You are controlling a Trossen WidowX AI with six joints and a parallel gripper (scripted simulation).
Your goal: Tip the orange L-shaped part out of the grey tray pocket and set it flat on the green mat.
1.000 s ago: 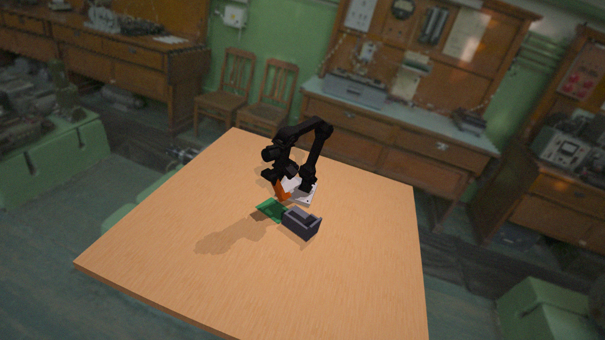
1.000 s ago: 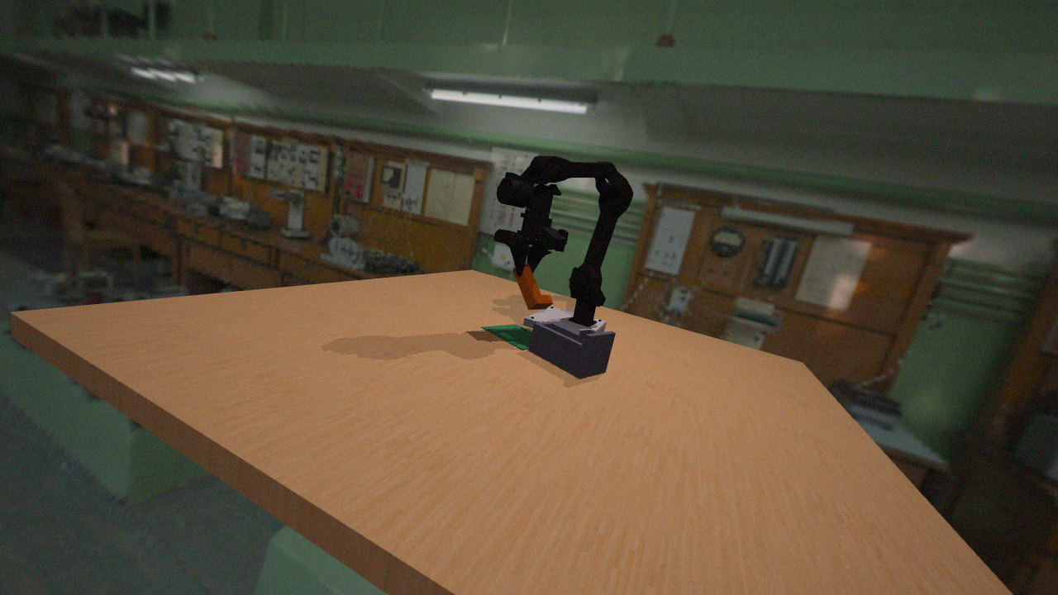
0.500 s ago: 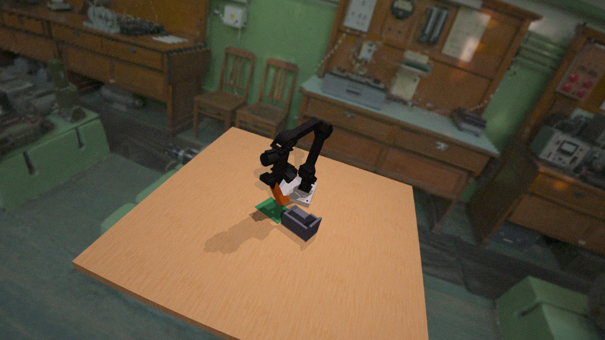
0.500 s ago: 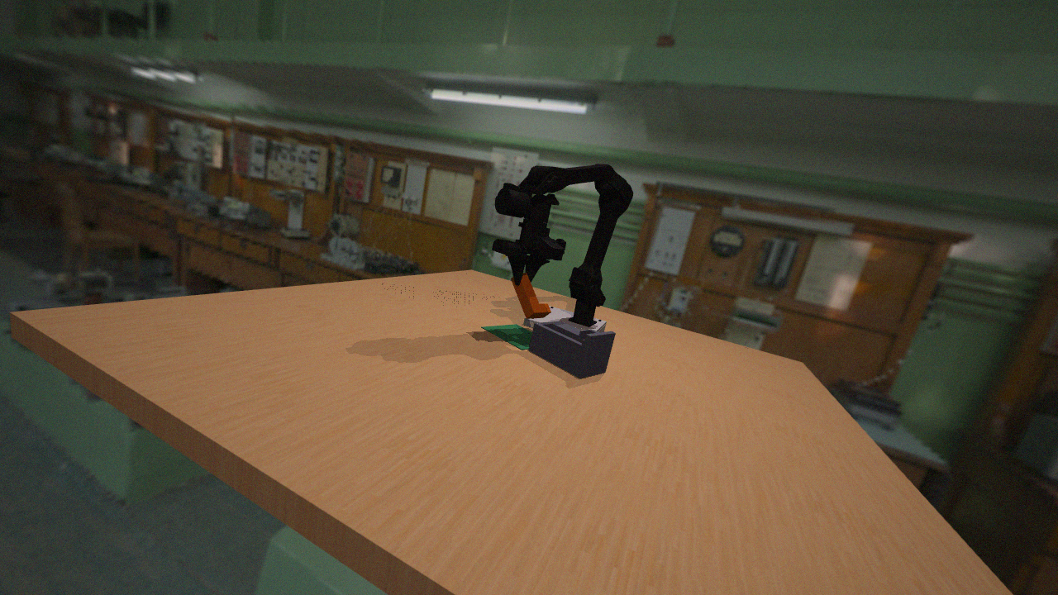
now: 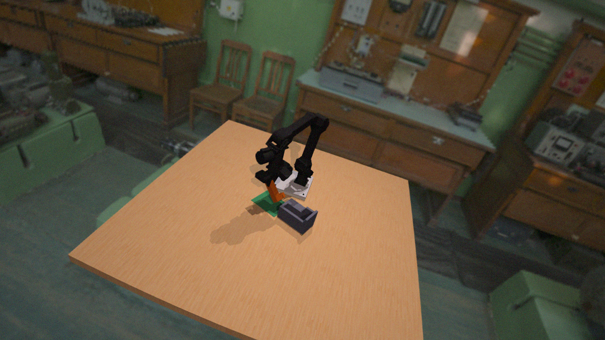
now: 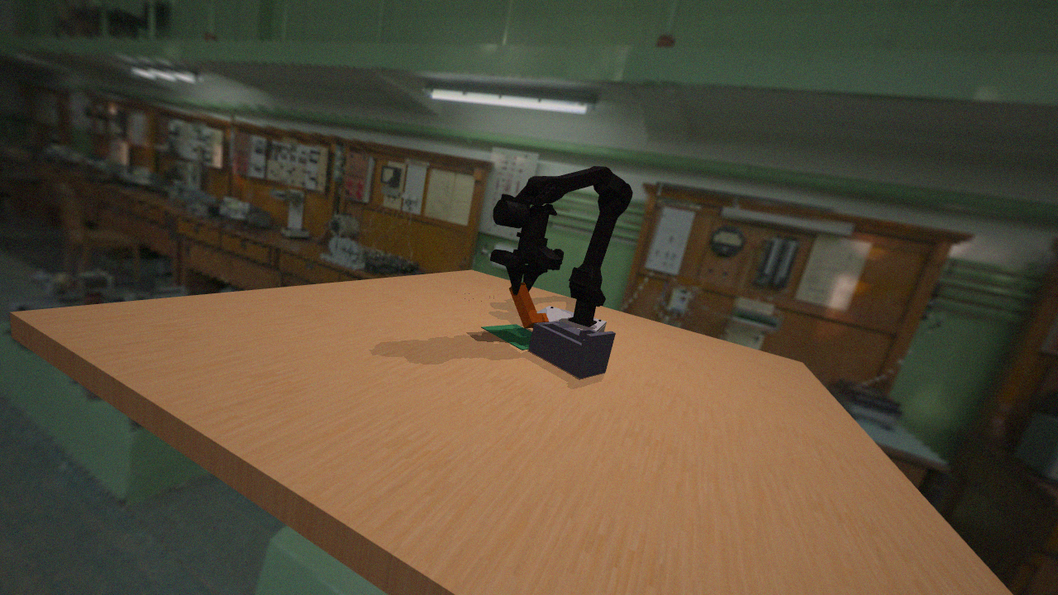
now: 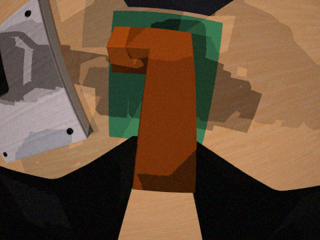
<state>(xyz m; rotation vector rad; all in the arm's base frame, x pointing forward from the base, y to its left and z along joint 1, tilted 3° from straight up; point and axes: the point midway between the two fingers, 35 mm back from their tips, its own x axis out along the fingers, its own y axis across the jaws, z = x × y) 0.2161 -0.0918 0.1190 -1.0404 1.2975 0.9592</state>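
The orange L-shaped part lies 4 cm to the left of my gripper tip, 3 cm below it and 1 cm behind it. The rest, counted from my gripper tip: green mat 11 cm below, 2 cm to the left.
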